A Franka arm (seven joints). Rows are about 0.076 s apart.
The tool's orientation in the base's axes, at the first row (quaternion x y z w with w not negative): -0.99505 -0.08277 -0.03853 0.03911
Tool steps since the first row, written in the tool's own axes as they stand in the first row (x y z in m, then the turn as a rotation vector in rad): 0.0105 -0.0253 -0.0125 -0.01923 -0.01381 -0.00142; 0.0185 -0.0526 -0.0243 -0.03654 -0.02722 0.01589; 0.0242 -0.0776 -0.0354 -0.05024 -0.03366 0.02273; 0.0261 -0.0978 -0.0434 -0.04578 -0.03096 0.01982; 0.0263 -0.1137 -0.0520 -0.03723 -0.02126 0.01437; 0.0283 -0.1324 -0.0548 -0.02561 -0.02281 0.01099; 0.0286 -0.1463 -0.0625 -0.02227 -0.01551 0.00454; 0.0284 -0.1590 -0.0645 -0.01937 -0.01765 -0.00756; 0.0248 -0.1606 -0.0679 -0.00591 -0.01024 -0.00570
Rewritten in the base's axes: 0.0052 0.0255 0.0151 -0.02133 0.01035 0.00080; 0.0077 0.0527 0.0295 -0.03938 0.02219 -0.01689; 0.0083 0.0772 0.0427 -0.05345 0.02689 -0.02437; 0.0062 0.0967 0.0523 -0.04882 0.02471 -0.02130; 0.0031 0.1117 0.0620 -0.03917 0.01609 -0.01586; 0.0018 0.1301 0.0663 -0.02824 0.01921 -0.01142; -0.0008 0.1432 0.0750 -0.02418 0.01203 -0.00526; -0.0033 0.1555 0.0778 -0.02254 0.01359 0.00716; -0.0073 0.1562 0.0810 -0.00793 0.00863 0.00591
